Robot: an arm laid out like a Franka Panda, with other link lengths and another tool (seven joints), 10 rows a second.
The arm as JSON. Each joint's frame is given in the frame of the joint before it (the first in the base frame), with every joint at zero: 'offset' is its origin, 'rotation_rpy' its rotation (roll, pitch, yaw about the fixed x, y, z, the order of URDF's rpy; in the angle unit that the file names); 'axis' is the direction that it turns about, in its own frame. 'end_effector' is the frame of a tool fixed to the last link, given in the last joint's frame.
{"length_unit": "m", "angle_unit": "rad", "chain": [
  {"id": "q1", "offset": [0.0, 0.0, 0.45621], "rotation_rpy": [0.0, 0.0, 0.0], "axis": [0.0, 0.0, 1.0]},
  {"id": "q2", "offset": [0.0, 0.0, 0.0], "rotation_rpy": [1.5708, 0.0, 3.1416], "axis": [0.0, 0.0, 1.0]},
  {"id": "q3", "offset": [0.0, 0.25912, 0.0], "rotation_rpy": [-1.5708, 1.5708, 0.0], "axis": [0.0, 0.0, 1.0]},
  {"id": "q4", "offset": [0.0, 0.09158, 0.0], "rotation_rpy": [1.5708, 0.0, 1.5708], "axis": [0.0, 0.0, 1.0]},
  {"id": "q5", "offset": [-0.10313, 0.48, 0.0], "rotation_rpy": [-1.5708, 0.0, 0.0], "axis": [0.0, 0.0, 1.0]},
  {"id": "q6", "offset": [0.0, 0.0, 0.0], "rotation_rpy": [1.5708, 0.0, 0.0], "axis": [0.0, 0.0, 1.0]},
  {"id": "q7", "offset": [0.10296, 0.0, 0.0], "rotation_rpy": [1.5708, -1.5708, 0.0], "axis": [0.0, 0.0, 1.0]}
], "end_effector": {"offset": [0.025, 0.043, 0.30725], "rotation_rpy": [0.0, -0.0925, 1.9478]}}
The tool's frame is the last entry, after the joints.
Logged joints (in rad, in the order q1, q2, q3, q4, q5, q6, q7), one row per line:
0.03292 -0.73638 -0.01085 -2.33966 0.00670 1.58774 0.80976
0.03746 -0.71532 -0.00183 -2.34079 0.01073 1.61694 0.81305
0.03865 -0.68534 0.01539 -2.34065 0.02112 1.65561 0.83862
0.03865 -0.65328 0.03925 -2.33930 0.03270 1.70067 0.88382
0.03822 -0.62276 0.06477 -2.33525 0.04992 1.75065 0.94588
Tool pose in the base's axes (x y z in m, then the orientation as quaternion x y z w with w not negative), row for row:
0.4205 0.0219 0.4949 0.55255 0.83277 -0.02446 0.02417
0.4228 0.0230 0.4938 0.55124 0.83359 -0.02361 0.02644
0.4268 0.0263 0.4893 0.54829 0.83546 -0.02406 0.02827
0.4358 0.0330 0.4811 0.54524 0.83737 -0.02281 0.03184
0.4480 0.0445 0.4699 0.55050 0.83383 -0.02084 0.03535
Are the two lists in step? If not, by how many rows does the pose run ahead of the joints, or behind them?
The pose runs 2 rows behind the joints: the pose in row i belongs to the joints in row i - 2.
